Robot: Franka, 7 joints.
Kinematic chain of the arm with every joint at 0, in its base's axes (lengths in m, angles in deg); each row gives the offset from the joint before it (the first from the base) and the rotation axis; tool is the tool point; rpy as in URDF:
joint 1: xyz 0 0 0.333 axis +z
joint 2: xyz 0 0 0 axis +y
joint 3: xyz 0 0 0.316 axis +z
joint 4: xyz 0.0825 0 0 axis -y
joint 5: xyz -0.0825 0 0.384 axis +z
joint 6: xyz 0 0 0 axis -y
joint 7: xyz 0.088 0 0 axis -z
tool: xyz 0 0 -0.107 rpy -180 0 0
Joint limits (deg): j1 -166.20..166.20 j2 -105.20..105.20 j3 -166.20..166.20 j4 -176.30..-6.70 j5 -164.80..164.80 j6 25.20..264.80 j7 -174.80..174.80
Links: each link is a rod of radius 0.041 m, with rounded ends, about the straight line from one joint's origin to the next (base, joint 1, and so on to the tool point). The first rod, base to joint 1, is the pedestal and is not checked.
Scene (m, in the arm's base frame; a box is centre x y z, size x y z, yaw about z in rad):
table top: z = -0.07
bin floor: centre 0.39 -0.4 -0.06 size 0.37 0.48 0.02 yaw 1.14
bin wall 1: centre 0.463 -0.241 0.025 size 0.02 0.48 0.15 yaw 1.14
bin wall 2: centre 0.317 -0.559 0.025 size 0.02 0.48 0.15 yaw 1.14
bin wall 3: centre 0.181 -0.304 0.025 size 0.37 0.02 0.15 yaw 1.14
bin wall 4: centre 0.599 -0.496 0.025 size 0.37 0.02 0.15 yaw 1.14
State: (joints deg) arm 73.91 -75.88 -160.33 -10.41 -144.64 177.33 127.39
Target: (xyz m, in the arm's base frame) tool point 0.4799 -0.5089 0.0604
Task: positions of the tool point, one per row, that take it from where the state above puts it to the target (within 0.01 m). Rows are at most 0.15 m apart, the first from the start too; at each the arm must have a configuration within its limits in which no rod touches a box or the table.
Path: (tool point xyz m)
1: -0.0224 -0.8115 0.4131
2: 0.0722 -0.7993 0.4358
3: 0.1468 -0.7776 0.4637
4: 0.2001 -0.7529 0.4894
5: 0.2348 -0.7307 0.5053
6: 0.2575 -0.7136 0.5055
7: 0.2764 -0.7006 0.4867
8: 0.2992 -0.6872 0.4487
9: 0.3312 -0.6670 0.3954
10: 0.3741 -0.6331 0.3331
11: 0.4254 -0.5808 0.2705
12: 0.4799 -0.5089 0.2154
13: 0.4823 -0.5126 0.1378
14: 0.4799 -0.5089 0.0604

